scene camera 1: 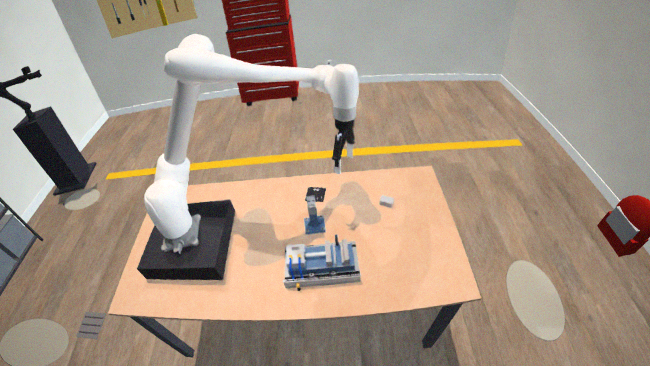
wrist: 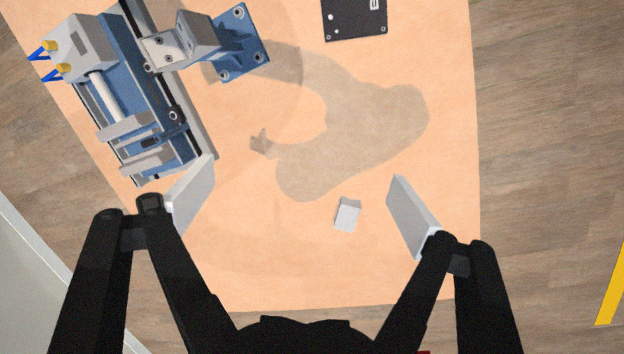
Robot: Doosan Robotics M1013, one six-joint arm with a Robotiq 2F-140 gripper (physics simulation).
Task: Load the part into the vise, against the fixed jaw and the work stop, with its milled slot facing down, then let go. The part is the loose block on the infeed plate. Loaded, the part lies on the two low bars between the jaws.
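Where they show: gripper, fingertip midpoint: (scene camera 1: pixel 343 164) (wrist: pixel 304 179); arm's base, link origin: (scene camera 1: pixel 181 233).
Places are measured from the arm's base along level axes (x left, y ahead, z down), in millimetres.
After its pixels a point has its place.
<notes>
The part, a small light-grey block (scene camera 1: pixel 386 201) {x -7, y 954, z 58 mm} (wrist: pixel 348 216) {x 11, y 956, z 58 mm}, lies on the table top at the right in the scene view, apart from the dark plate. A small notch shows at its upper end in the wrist view; I cannot tell which way the slot faces. My gripper (scene camera 1: pixel 344 161) {x 62, y 773, z -155 mm} (wrist: pixel 304 179) {x 62, y 773, z -155 mm} is open and empty, high above the table, pointing down. The blue and grey vise (scene camera 1: pixel 316 264) {x -273, y 570, z 28 mm} (wrist: pixel 127 92) {x -214, y 581, z 28 mm} stands near the front. Its fixed jaw (scene camera 1: pixel 345 253) {x -275, y 687, z -8 mm} (wrist: pixel 146 161) {x -235, y 691, z -8 mm} is at the end away from the cylinder. No block shows between the jaws. The dark work stop (scene camera 1: pixel 337 241) {x -211, y 671, z -7 mm} (wrist: pixel 172 132) {x -177, y 673, z 21 mm} is beside the jaw gap.
A blue-based stand (scene camera 1: pixel 314 225) {x -52, y 602, z 61 mm} (wrist: pixel 245 45) {x -10, y 617, z 78 mm} with a grey upright rises behind the vise. A dark flat plate (scene camera 1: pixel 315 194) {x 153, y 645, z 80 mm} (wrist: pixel 355 21) {x 151, y 669, z 80 mm} lies behind that stand. The black base box (scene camera 1: pixel 210 267) {x -219, y 151, z -11 mm} carries the arm at the left of the table (scene camera 1: pixel 420 280) {x -428, y 955, z 88 mm} (wrist: pixel 260 280) {x -298, y 1083, z 88 mm}.
</notes>
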